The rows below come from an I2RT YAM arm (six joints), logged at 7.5 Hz.
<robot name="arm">
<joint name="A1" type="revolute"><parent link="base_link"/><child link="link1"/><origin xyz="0 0 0.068" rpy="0 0 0"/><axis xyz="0 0 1"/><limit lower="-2.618" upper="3.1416"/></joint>
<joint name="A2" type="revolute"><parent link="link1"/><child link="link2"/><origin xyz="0.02 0.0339 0.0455" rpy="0 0 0"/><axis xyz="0 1 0"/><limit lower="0" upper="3.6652"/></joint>
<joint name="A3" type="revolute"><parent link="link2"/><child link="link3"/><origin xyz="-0.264 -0.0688 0" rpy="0 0 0"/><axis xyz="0 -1 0"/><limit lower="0" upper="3.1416"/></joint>
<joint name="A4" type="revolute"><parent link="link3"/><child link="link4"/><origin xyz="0.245 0.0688 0.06" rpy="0 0 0"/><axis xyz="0 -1 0"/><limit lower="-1.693" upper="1.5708"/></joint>
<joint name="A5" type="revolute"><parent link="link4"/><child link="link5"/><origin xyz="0.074 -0.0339 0.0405" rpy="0 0 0"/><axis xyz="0 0 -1"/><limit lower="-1.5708" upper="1.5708"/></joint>
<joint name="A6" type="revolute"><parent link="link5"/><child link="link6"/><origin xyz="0.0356 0 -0.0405" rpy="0 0 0"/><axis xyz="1 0 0"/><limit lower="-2.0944" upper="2.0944"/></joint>
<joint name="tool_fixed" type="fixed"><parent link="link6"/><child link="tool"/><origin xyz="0 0 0" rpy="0 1.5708 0"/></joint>
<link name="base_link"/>
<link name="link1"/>
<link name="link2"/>
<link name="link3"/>
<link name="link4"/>
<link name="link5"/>
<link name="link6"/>
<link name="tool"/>
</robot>
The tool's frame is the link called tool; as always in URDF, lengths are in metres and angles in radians.
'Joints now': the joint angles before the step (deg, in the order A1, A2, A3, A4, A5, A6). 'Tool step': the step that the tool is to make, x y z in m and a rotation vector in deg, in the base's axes. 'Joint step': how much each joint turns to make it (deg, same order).
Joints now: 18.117, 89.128, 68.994, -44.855, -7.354, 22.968
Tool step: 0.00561, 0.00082, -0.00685, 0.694, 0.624, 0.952
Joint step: -0.318, 1.580, 0.076, 1.012, -1.306, -0.804
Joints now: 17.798, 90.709, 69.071, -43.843, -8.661, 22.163
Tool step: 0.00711, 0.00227, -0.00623, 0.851, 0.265, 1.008
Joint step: -0.141, 1.865, 0.482, 1.279, -1.287, -0.686
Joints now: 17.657, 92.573, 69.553, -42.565, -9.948, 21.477
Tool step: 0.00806, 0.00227, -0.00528, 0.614, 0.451, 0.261
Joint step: -0.134, 2.092, 1.043, 0.794, -0.820, -0.065
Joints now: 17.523, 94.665, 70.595, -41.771, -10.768, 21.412
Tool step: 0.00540, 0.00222, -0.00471, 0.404, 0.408, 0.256
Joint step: 0.025, 1.538, 0.638, 0.632, -0.558, -0.004
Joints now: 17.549, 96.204, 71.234, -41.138, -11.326, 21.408
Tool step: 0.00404, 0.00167, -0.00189, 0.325, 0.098, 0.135
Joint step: 0.026, 1.013, 0.690, 0.335, -0.354, 0.039
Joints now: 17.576, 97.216, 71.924, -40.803, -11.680, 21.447
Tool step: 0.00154, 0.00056, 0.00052, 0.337, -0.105, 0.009
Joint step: -0.016, 0.256, 0.364, 0.113, -0.275, 0.097
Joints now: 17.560, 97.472, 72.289, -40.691, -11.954, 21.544
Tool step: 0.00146, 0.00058, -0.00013, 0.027, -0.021, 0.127
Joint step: 0.012, 0.339, 0.353, -0.007, -0.065, -0.099
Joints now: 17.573, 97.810, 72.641, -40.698, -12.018, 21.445
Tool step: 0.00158, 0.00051, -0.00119, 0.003, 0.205, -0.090
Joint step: -0.001, 0.463, 0.287, 0.005, -0.023, 0.110
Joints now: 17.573, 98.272, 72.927, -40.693, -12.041, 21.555
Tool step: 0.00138, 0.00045, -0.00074, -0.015, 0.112, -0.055
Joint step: 0.003, 0.374, 0.279, -0.003, 0.005, 0.062
